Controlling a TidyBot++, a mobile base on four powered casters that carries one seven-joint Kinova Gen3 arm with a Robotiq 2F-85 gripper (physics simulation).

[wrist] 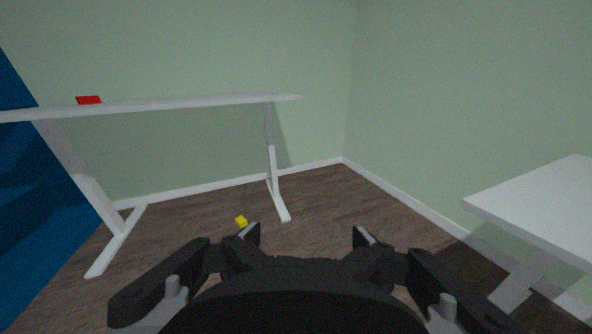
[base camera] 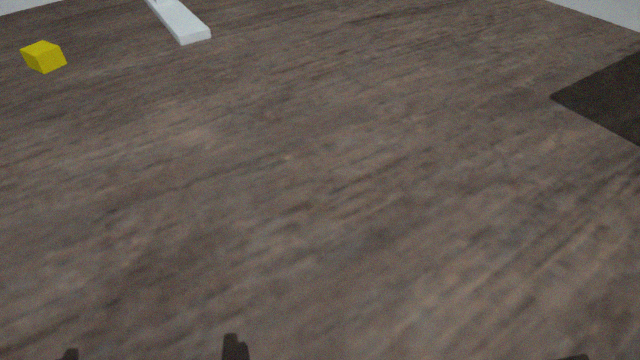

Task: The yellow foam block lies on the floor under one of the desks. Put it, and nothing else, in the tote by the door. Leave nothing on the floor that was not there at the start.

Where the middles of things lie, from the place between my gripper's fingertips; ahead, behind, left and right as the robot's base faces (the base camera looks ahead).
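There is the yellow foam block [base camera: 42, 56], and I can see my gripper as well. My gripper is well short of the yellow foam block, far to the right of it and far above it.
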